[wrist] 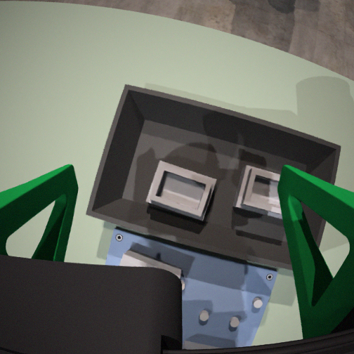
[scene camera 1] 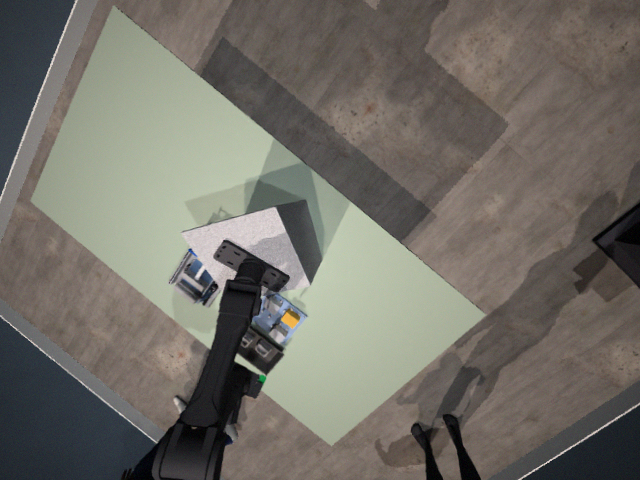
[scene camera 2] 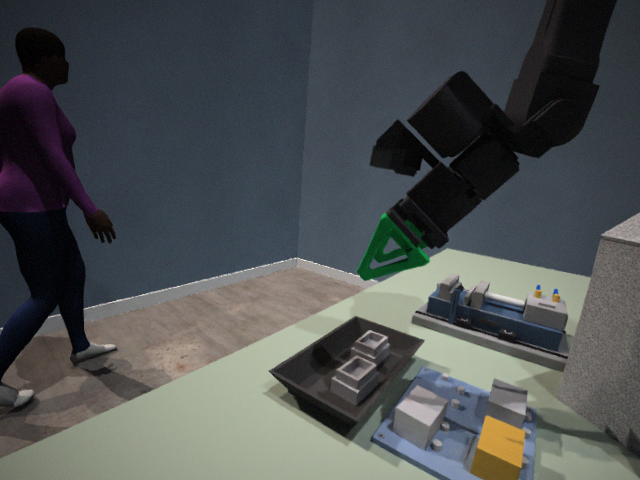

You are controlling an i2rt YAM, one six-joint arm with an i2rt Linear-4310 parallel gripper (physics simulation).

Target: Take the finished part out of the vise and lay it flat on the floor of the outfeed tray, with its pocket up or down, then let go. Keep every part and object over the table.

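Places are measured from the arm's base along level axes (x ahead, y left, z up), in centimetres.
Pixels of known places: gripper, fingertip midpoint: [scene camera 2: 368, 267]; arm's base, link origin: [scene camera 1: 253, 266].
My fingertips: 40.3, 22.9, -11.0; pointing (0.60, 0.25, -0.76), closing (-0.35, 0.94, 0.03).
Ahead of a thing's pixels: the offset from my fingertips to its top centre, as dx, dy, dz. "spot": to the spot under its first point.
My gripper [scene camera 2: 366, 272] [wrist: 177, 176] is open and empty, its green fingers high above the dark outfeed tray {spot: +2.0, +7.3, -17.8} [scene camera 2: 310, 401] [wrist: 106, 155]. Two light grey parts lie flat on the tray floor, pockets up and apart. One part {-0.1, +0.1, -14.8} [scene camera 2: 345, 388] [wrist: 187, 173] lies left of centre in the wrist view. The other part {+2.7, -8.3, -14.8} [scene camera 2: 370, 355] [wrist: 243, 189] lies to the right, partly behind the right finger. The blue and grey vise {-9.6, -39.5, -9.6} [scene camera 1: 193, 281] [scene camera 2: 496, 317] stands beyond the tray in scene camera 2. I cannot make out a part between its jaws.
A blue plate {spot: -7.4, -10.8, -18.7} [scene camera 2: 431, 379] [wrist: 220, 285] with pegs, grey blocks and a yellow block {-19.2, -0.6, -15.1} [scene camera 1: 290, 318] [scene camera 2: 498, 448] lies beside the tray. A tall speckled grey block [scene camera 1: 248, 227] [scene camera 2: 602, 310] stands near the vise and plate. A person [scene camera 2: 38, 144] is beyond the table.
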